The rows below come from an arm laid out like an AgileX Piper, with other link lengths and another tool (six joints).
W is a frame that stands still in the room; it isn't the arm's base.
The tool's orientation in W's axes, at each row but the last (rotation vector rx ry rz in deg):
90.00, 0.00, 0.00
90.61, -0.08, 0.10
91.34, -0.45, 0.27
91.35, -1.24, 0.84
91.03, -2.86, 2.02
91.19, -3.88, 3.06
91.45, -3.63, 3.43
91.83, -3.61, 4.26
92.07, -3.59, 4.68
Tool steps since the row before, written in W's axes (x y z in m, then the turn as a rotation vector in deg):
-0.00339, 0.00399, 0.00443, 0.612, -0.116, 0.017
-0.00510, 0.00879, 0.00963, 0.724, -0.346, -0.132
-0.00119, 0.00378, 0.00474, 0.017, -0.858, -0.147
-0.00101, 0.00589, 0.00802, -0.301, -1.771, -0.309
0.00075, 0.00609, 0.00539, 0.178, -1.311, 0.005
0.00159, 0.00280, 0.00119, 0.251, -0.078, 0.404
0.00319, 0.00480, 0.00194, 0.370, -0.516, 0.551
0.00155, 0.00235, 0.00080, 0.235, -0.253, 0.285
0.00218, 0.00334, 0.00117, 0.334, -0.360, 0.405
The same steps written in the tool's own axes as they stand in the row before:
-0.00339, 0.00443, -0.00399, 0.612, 0.017, 0.116
-0.00508, 0.00955, -0.00889, 0.724, -0.130, 0.348
-0.00116, 0.00466, -0.00389, 0.018, -0.127, 0.861
-0.00085, 0.00790, -0.00607, -0.300, -0.260, 1.779
0.00098, 0.00523, -0.00620, 0.191, 0.019, 1.309
0.00165, 0.00100, -0.00284, 0.282, 0.385, 0.067
0.00332, 0.00156, -0.00485, 0.414, 0.534, 0.501
0.00163, 0.00058, -0.00236, 0.257, 0.272, 0.246
0.00231, 0.00084, -0.00335, 0.366, 0.386, 0.349

